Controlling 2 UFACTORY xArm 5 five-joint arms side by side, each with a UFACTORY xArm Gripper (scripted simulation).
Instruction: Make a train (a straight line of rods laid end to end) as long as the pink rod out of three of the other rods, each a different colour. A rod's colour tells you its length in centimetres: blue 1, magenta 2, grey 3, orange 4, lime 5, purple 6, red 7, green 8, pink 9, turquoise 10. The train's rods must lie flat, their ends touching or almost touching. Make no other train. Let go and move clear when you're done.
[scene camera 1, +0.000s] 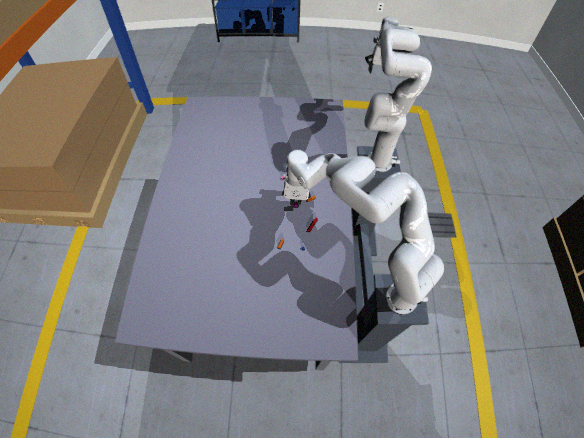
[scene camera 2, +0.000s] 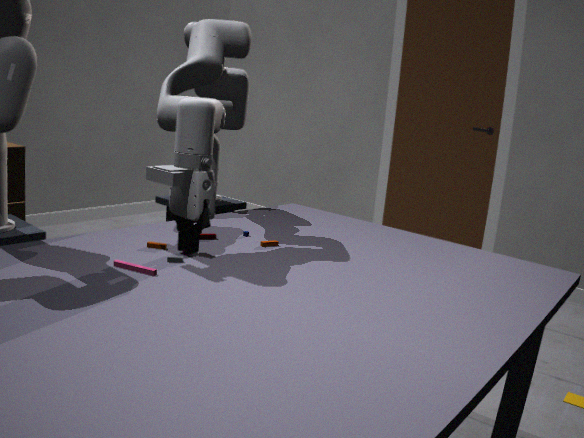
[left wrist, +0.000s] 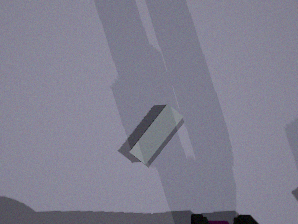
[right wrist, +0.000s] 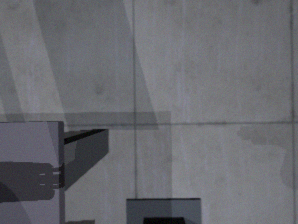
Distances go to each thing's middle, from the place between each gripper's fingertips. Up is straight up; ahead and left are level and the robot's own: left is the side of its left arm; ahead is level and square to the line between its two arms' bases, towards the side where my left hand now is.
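The grey rod (left wrist: 168, 118) is 20 mm below my left hand (scene camera 2: 188, 251), 30 mm ahead of it and 60 mm to the right of it.
Counted from my right hand, the grey rod is 24 cm below, 60 cm to the left and 44 cm ahead. Going by its middle, the rod is nearer to my left hand than to my right hand.
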